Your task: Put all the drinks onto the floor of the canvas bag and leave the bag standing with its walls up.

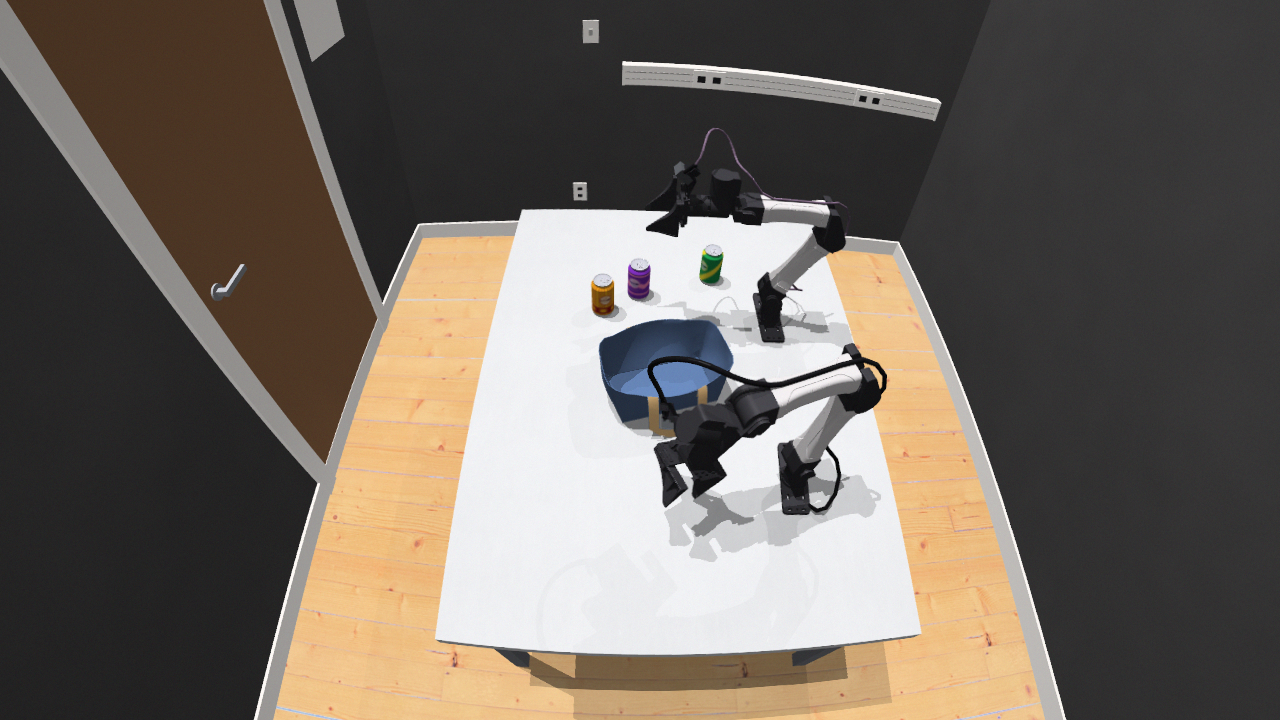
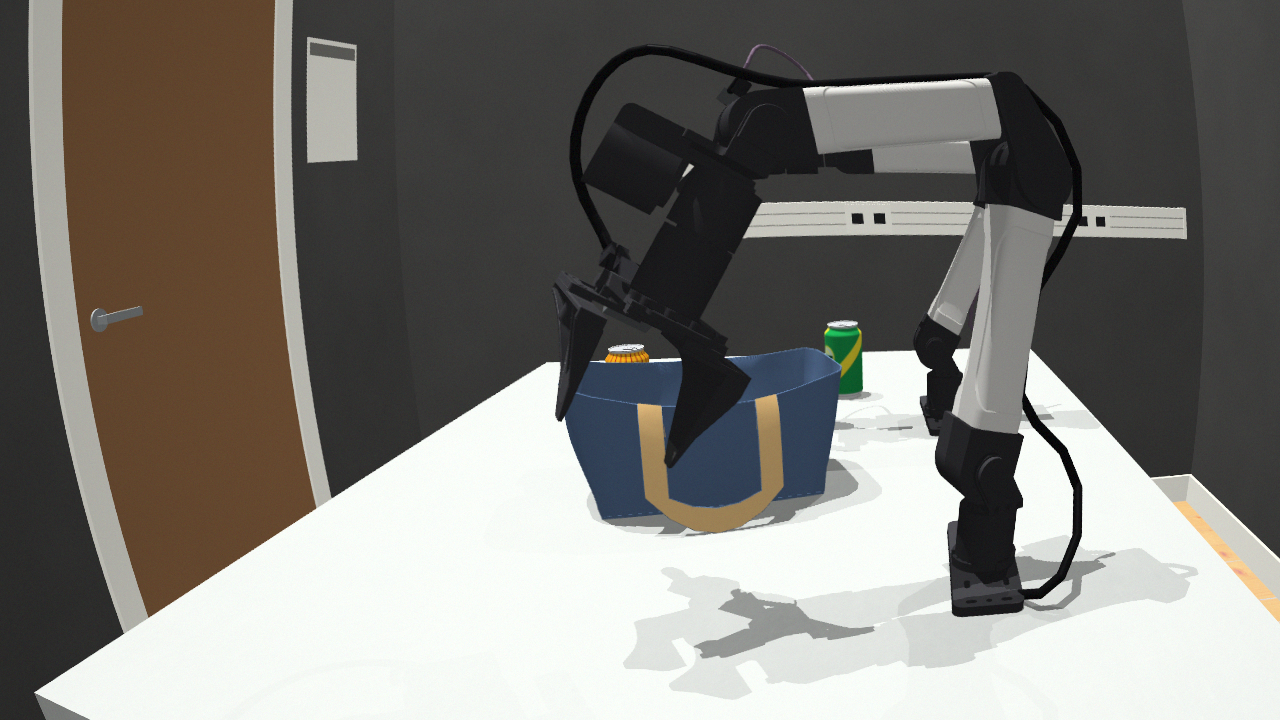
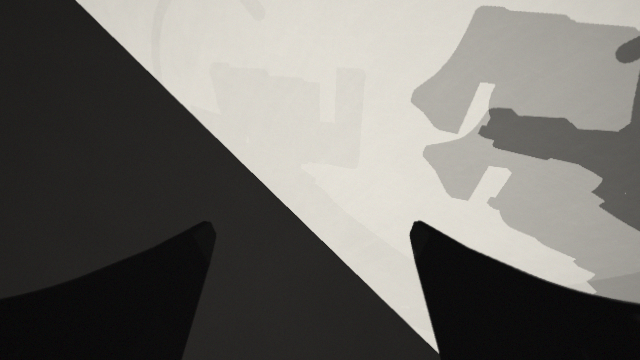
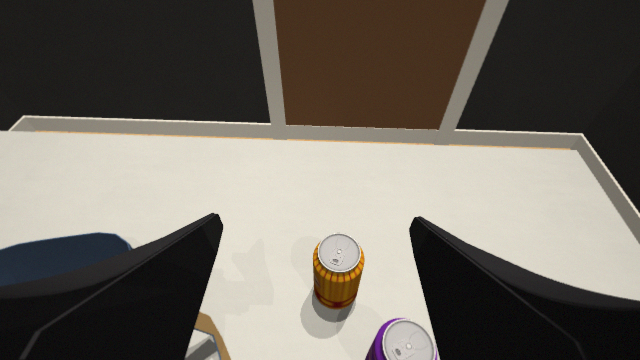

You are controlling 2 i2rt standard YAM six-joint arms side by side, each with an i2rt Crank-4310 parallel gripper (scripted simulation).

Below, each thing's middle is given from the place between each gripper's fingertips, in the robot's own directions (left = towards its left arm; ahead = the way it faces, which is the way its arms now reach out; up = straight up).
Now: right hand [image 1: 645,218] 21 cm past the green can [image 2: 843,340], 18 cm to the left of it and 30 cm above it.
My left hand [image 2: 613,443] is 130 mm past the green can, 850 mm to the left of it and 130 mm above it.
